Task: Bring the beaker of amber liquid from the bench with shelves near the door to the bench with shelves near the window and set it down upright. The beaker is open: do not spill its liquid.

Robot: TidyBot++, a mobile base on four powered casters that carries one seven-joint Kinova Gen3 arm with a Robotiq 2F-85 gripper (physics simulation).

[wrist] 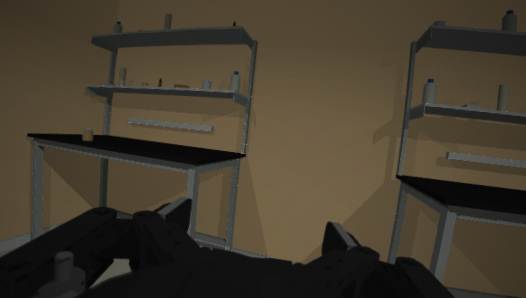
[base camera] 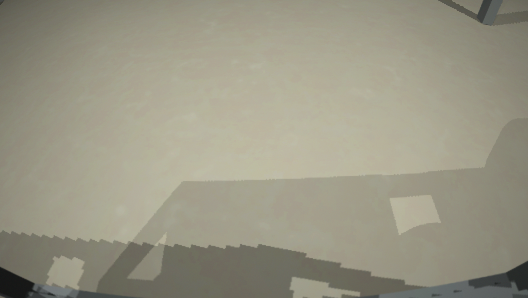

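Observation:
A small beaker with pale amber contents (wrist: 88,135) stands upright near the left end of a black-topped bench with shelves (wrist: 160,149), at the left of the wrist view. A second bench with shelves (wrist: 465,194) is partly in view at the right. Neither door nor window shows, so I cannot tell from them which bench is which. My gripper (wrist: 256,225) is open, with its fingertips wide apart and no object between them. It is well away from the beaker. The beaker does not show in the base camera view.
Blue-capped bottles (wrist: 235,82) (wrist: 429,92) and other small vessels stand on the shelves of both benches. A wall gap separates the benches. In the base camera view, a grey leg (base camera: 489,11) stands at the top right, and shadows lie across the floor.

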